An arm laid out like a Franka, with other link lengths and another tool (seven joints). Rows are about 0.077 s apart.
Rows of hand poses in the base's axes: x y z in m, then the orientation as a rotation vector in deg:
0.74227 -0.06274 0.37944 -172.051 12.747 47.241
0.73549 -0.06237 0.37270 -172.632 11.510 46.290
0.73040 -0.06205 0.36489 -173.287 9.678 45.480
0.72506 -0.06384 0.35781 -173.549 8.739 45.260
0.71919 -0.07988 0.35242 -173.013 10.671 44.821
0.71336 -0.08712 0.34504 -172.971 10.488 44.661
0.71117 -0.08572 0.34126 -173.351 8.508 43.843
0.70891 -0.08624 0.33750 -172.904 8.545 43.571
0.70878 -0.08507 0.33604 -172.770 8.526 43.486
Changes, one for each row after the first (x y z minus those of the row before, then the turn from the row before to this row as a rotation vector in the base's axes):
-0.00678 0.00037 -0.00674 -0.055 -0.675 0.841
-0.00509 0.00032 -0.00781 -0.038 -0.596 1.232
-0.00534 -0.00179 -0.00708 0.000 -0.173 0.625
-0.00587 -0.01604 -0.00539 0.181 -0.206 -1.345
-0.00583 -0.00724 -0.00738 0.111 -0.099 0.088
-0.00219 0.00140 -0.00378 0.225 -0.575 1.249
-0.00226 -0.00052 -0.00376 0.468 -0.122 -0.159
-0.00013 0.00117 -0.00146 0.147 -0.039 -0.030

